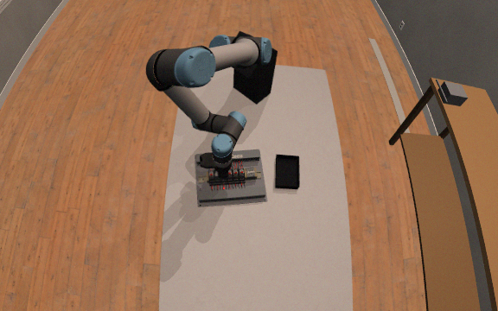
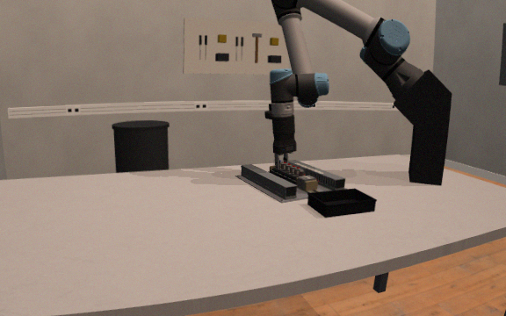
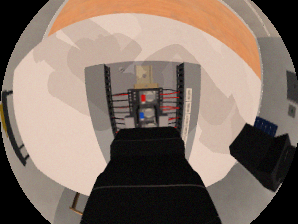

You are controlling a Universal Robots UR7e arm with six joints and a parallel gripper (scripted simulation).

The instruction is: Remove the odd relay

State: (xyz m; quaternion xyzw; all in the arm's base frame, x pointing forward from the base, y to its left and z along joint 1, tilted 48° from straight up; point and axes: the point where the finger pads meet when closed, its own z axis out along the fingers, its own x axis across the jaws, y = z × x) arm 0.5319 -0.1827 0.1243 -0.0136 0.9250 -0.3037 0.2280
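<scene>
Now: the red-button relay 1 cm behind my hand, 3 cm to the right of it and 1 cm below it. Round my hand: grey relay panel: 6 cm to the left, 4 cm below; black parts tray: 4 cm ahead, 33 cm to the left, 4 cm below.
</scene>
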